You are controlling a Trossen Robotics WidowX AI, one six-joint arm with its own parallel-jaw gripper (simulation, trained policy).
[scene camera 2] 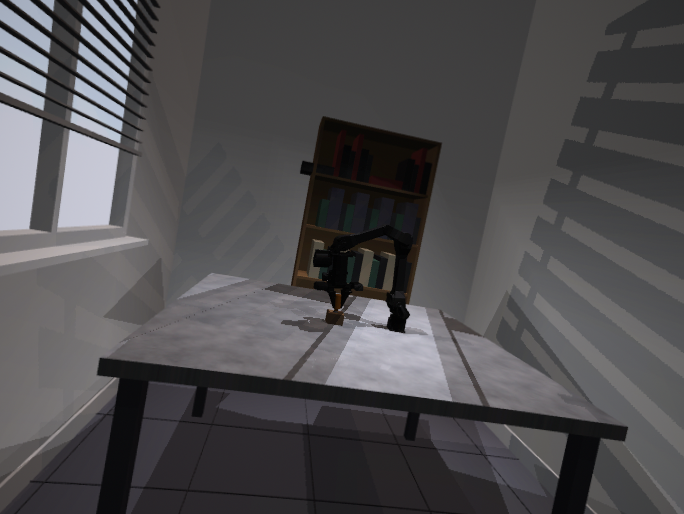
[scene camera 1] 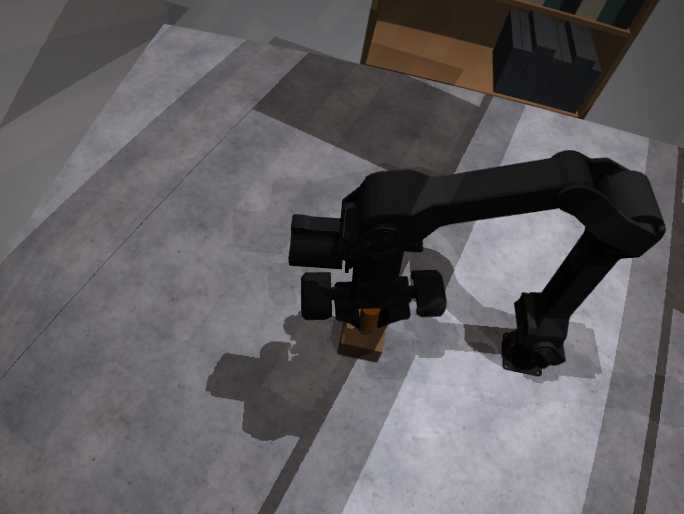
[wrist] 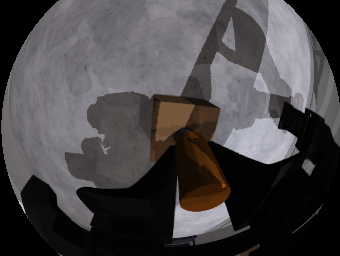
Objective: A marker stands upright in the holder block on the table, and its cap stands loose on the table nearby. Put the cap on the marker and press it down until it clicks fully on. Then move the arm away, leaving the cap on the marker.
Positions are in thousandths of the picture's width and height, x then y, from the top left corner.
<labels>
gripper: scene camera 2 493, 600; scene camera 1 539, 633; wrist 563, 580
</labels>
